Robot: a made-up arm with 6 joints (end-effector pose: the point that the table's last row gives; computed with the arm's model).
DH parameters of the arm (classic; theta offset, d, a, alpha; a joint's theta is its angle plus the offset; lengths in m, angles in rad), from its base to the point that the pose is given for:
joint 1: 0 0.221 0 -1.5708
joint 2: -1.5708 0 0.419 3.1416
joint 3: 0 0 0 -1.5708
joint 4: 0 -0.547 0 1.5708
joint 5: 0 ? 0 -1.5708
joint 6: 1.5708 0 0 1.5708
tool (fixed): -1.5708 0 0 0
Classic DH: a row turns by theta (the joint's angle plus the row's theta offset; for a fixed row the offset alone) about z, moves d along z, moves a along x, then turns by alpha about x.
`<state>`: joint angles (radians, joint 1 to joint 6).
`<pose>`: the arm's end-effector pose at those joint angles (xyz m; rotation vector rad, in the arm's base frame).
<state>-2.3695 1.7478 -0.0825 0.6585 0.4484 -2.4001</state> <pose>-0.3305 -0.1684 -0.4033 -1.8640 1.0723 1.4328</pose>
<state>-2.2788 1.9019 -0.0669 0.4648 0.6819 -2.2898</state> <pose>-0.2516 -0.1028 -0.4436 -1.8871 1.1942 1.4267</pose>
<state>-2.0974 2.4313 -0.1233 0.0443 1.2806 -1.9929</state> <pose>-0.0302 0.2244 -0.4048 -1.7636 1.1648 1.7151</pose>
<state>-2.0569 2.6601 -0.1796 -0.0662 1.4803 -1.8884</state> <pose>0.0320 0.3574 -0.3042 -1.7154 0.9789 1.8777</pose>
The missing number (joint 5, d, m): 0.139
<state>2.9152 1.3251 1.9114 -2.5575 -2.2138 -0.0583</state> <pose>-0.9074 0.0900 0.5617 0.4458 -0.4003 -0.6137</pose>
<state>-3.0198 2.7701 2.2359 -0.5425 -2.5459 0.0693</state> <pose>-0.5965 0.0469 -0.5097 2.6028 -0.2273 -0.0507</pose>
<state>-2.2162 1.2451 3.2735 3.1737 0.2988 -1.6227</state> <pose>0.0152 -0.2108 0.8478 1.8487 -0.4366 1.7667</pose>
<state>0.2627 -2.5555 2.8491 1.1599 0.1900 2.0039</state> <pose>0.2225 0.0023 -0.4678 2.7804 0.6264 -1.2015</pose>
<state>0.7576 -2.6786 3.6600 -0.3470 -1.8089 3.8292</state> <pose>0.3526 0.1535 -0.1708 1.1396 1.5270 -1.4898</pose>
